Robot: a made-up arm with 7 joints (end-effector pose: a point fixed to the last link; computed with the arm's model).
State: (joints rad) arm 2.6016 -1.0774 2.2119 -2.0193 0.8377 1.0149 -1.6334
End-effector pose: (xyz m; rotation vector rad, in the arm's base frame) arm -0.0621 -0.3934 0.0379 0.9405 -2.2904 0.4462
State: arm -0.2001 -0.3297 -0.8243 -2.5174 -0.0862 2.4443 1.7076
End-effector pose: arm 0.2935 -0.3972 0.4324 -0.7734 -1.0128 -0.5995
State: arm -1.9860 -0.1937 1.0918 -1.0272 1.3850 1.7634 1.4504
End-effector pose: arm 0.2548 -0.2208 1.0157 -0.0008 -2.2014 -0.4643
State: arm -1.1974 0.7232 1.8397 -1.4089 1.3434 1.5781 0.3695
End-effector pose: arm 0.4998 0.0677 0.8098 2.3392 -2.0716 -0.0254
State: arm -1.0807 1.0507 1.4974 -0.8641 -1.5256 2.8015 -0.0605
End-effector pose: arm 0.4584 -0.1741 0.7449 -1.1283 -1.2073 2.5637
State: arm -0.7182 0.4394 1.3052 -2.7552 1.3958 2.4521 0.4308
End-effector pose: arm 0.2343 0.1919 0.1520 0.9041 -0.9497 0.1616
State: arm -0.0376 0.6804 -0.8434 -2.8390 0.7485 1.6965 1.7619
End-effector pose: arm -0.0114 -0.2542 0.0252 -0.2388 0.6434 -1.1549
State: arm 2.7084 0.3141 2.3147 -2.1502 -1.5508 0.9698 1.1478
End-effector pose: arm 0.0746 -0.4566 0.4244 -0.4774 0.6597 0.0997
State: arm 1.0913 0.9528 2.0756 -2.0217 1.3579 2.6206 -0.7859
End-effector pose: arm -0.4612 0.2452 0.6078 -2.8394 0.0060 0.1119
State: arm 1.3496 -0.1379 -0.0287 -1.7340 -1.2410 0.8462 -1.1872
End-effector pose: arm 0.2178 0.5303 0.6034 -1.1119 -1.5735 -2.3885
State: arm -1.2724 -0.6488 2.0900 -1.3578 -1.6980 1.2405 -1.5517
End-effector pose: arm 0.3280 0.5572 0.5312 0.4804 2.0733 1.5999
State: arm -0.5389 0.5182 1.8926 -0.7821 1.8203 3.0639 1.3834
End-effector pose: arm 0.3774 0.0909 0.8588 1.6051 -0.7143 -1.5364
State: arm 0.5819 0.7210 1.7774 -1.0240 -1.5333 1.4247 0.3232
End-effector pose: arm -0.0590 0.5472 0.8381 -0.5235 0.9213 -2.3340
